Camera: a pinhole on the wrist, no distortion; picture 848 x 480 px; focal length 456.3 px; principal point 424.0 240.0 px. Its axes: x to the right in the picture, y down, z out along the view. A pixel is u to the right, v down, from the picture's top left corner.
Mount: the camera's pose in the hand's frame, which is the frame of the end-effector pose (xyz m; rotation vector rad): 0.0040 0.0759 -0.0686 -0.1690 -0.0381 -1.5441
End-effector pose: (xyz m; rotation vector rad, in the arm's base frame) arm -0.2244 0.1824 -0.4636 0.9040 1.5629 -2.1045
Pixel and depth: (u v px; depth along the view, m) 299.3 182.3 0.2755
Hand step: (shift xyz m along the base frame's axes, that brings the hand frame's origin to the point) 0.0707 -0.2460 -0.0897
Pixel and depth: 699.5 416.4 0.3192
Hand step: -0.2316 -0.2114 -0.0108
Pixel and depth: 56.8 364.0 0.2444
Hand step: 0.0910 -0.2237 -0.2480
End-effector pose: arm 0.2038 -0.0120 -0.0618 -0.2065 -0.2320 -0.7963
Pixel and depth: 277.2 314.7 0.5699
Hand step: 0.2775 0.2587 0.4485
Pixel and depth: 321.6 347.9 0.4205
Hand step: 0.2142 0.1508 0.3276
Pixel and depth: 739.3 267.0 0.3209
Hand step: -0.0708 -0.0323 0.2885
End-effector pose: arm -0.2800 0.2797 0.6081 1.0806 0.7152 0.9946
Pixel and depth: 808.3 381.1 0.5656
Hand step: 0.6561 -0.0295 -0.1241
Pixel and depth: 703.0 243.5 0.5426
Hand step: 0.5207 -0.1611 -0.0021
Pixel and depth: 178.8 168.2 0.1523
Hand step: 0.0063 -0.0116 0.1911
